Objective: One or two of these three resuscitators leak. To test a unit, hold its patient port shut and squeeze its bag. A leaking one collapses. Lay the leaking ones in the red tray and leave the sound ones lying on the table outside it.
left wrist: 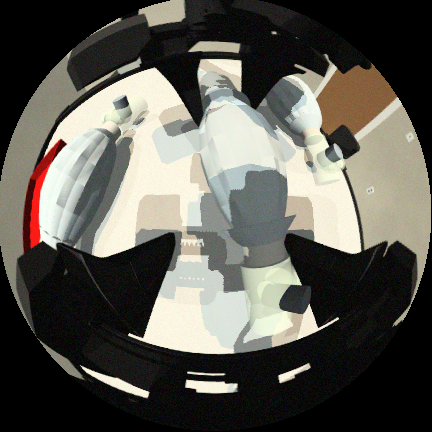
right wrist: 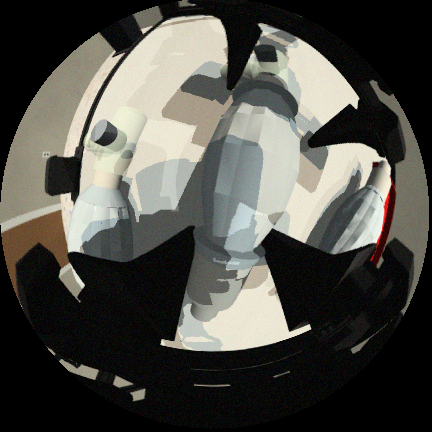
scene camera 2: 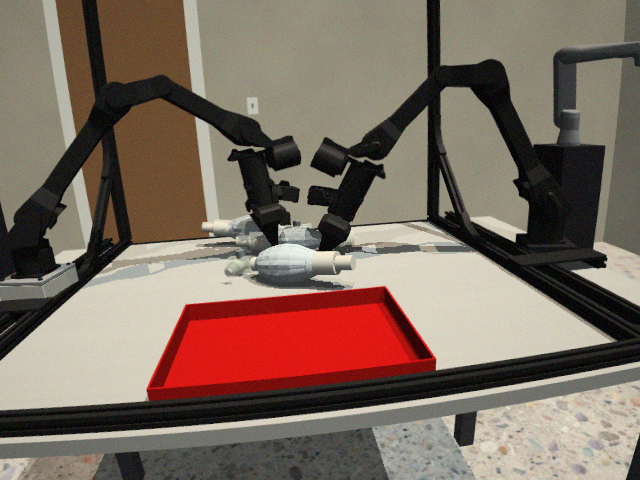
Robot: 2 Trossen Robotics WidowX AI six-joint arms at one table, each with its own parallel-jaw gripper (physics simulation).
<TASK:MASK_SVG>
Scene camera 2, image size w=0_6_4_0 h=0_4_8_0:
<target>my left gripper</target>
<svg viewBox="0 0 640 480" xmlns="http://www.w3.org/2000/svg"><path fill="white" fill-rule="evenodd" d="M366 194L358 193L348 188L343 182L341 182L338 189L321 186L311 186L309 188L307 196L308 205L328 206L328 213L323 215L318 225L318 230L322 234L318 252L331 251L347 240L351 231L350 222L355 218L355 214L364 201Z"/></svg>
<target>my right gripper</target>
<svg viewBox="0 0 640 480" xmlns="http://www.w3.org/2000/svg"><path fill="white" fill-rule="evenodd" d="M243 180L243 186L248 197L245 202L247 212L251 212L250 210L252 209L253 213L250 216L272 246L278 245L278 225L282 219L288 217L286 208L278 204L279 200L298 203L300 189L290 186L288 181L281 180L279 184L275 184L274 180L270 179L269 174L256 179Z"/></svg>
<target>red tray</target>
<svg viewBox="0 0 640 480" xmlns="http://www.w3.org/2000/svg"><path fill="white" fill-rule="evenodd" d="M436 358L386 286L186 304L146 390L149 401L297 388L436 370Z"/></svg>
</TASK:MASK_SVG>
